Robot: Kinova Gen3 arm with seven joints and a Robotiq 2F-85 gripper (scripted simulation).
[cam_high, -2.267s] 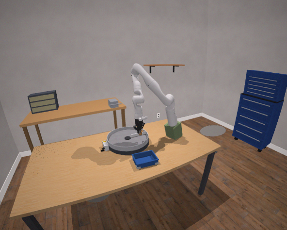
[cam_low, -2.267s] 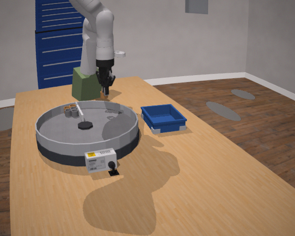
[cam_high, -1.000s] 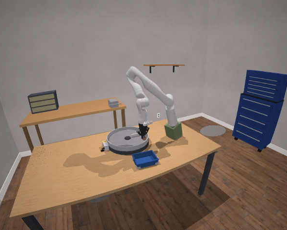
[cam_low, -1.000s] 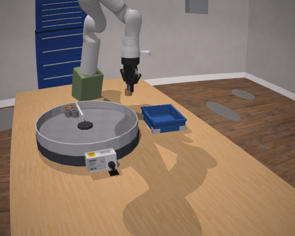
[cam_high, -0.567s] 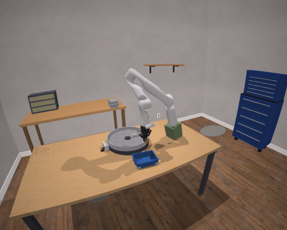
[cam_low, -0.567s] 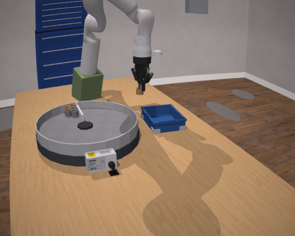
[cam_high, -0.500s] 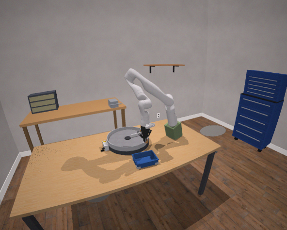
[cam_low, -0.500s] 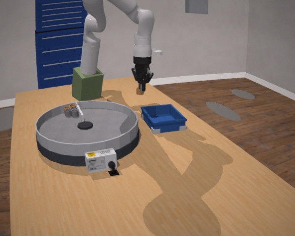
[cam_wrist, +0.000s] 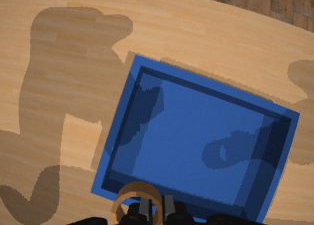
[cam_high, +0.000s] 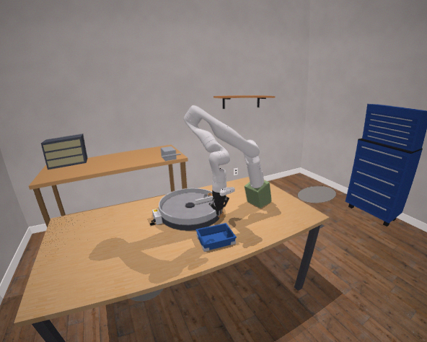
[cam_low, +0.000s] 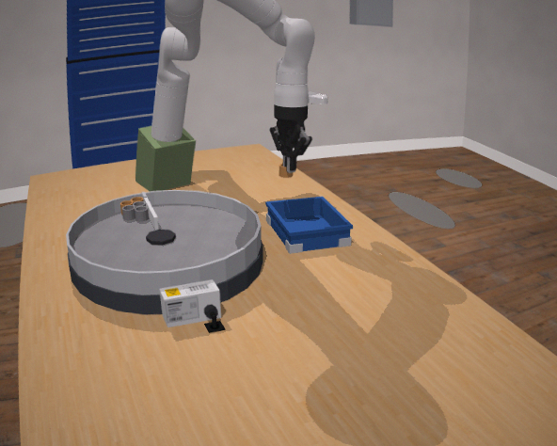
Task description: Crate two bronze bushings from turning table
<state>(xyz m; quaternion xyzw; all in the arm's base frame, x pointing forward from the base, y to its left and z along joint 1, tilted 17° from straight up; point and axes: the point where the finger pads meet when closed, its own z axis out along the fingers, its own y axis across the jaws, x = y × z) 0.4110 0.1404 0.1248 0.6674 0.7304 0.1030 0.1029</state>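
Right now the blue crate is 14 cm below my hand, 4 cm ahead of it and 2 cm to the left of it. Round my hand: grey turning table: 33 cm to the right, 11 cm below, 1 cm ahead.
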